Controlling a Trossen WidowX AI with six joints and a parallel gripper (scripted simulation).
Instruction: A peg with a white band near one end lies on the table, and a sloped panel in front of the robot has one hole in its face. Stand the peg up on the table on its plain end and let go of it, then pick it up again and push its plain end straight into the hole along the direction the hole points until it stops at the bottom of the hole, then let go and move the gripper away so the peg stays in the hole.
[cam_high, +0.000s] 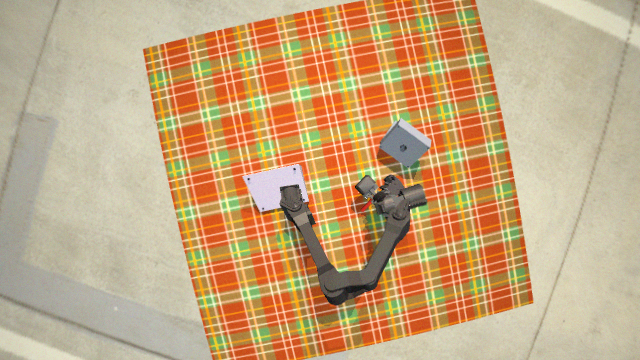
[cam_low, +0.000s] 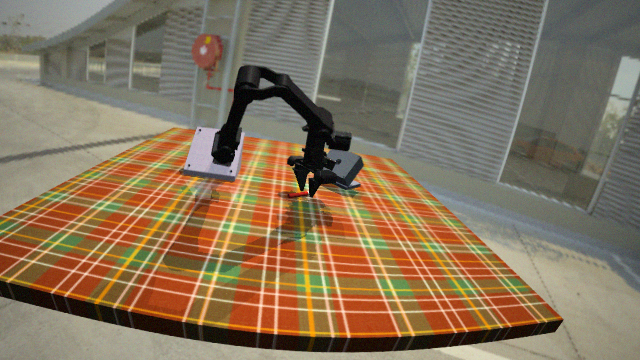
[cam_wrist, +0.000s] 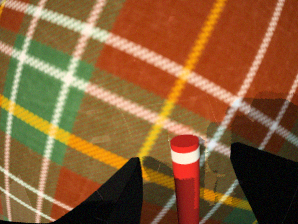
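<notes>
The red peg is 10 mm to the right of my gripper tip and 10 mm behind it. Round my gripper tip: grey sloped panel 180 mm to the left, 120 mm ahead, 60 mm above.
</notes>
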